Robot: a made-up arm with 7 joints.
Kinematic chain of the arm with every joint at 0, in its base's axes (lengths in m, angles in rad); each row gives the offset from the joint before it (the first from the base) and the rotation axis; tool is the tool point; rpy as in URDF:
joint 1: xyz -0.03 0 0.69 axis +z
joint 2: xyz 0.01 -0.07 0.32 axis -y
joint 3: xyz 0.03 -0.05 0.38 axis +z
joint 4: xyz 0 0.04 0.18 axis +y
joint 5: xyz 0 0.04 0.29 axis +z
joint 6: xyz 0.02 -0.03 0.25 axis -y
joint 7: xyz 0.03 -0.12 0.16 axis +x
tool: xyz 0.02 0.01 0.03 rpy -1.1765 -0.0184 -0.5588
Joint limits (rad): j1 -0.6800..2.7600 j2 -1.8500..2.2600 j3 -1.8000..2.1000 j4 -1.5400..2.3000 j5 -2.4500..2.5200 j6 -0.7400..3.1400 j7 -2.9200..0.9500
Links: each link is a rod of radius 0.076 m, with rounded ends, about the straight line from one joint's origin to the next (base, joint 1, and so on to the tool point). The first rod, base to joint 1, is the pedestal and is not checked.
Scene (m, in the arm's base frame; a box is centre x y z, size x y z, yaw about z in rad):
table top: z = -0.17
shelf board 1: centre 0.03 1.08 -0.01 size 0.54 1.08 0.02 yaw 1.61
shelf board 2: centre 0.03 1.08 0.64 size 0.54 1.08 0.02 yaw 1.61
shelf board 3: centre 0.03 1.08 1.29 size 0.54 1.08 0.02 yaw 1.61
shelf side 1: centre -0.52 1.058 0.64 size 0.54 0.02 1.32 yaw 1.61
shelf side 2: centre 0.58 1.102 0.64 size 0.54 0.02 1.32 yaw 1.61
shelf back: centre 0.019 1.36 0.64 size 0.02 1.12 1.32 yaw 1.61
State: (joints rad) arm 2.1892 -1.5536 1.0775 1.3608 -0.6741 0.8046 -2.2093
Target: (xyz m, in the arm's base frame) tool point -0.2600 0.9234 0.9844
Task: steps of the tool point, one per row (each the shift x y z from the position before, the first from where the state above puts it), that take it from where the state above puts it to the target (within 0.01 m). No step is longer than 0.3 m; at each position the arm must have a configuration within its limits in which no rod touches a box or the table.
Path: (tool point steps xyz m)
1: 0.0689 0.0540 0.2398
2: 0.1082 -0.0117 0.2094
3: 0.1322 0.0833 -0.0543
4: 0.1493 0.0533 -0.0553
5: 0.1590 0.0164 -0.0535
6: -0.0100 0.1103 0.0047
7: -0.0035 0.1029 -0.0006
8: 0.0014 0.0938 -0.0041

